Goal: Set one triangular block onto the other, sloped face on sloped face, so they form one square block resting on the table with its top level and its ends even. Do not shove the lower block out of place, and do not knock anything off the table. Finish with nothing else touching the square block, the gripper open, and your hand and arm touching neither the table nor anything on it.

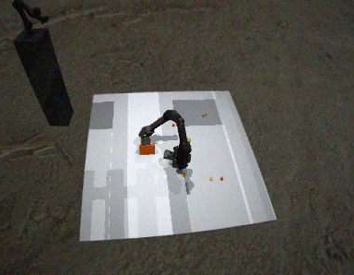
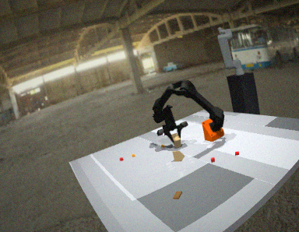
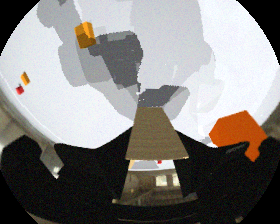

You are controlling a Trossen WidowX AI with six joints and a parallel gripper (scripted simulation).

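The tan triangular block is 10 mm above my gripper tip.
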